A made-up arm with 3 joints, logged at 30 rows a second.
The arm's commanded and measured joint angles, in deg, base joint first. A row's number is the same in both.
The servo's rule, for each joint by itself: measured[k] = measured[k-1] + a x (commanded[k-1-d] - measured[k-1]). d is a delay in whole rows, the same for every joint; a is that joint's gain. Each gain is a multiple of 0.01, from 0.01 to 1. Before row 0 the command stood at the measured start. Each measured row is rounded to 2 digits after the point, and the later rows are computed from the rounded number. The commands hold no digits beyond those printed.
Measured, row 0: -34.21 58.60 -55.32
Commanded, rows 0 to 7: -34.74 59.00 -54.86; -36.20 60.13 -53.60; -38.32 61.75 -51.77; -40.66 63.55 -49.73; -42.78 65.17 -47.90; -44.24 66.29 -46.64; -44.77 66.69 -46.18; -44.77 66.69 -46.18
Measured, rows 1 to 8: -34.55 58.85 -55.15; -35.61 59.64 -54.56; -37.34 60.95 -53.50; -39.46 62.56 -52.07; -41.58 64.18 -50.49; -43.28 65.49 -49.03; -44.23 66.23 -47.95; -44.58 66.52 -47.28
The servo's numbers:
d 0
a 0.64 0.62 0.38

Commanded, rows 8 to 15: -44.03 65.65 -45.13; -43.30 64.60 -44.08; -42.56 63.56 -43.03; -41.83 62.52 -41.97; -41.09 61.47 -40.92; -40.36 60.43 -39.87; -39.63 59.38 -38.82; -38.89 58.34 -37.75
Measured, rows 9 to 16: -44.23 65.98 -46.46; -43.63 65.12 -45.56; -42.95 64.15 -44.60; -42.23 63.14 -43.60; -41.50 62.10 -42.58; -40.77 61.06 -41.55; -40.04 60.02 -40.51; -39.30 58.98 -39.46
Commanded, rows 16 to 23: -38.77 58.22 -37.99; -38.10 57.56 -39.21; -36.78 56.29 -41.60; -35.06 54.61 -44.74; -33.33 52.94 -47.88; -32.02 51.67 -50.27; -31.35 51.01 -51.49; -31.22 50.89 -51.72
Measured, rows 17 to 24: -38.96 58.51 -38.90; -38.41 57.92 -39.02; -37.37 56.91 -40.00; -35.89 55.48 -41.80; -34.25 53.91 -44.11; -32.82 52.52 -46.45; -31.88 51.58 -48.37; -31.46 51.15 -49.64
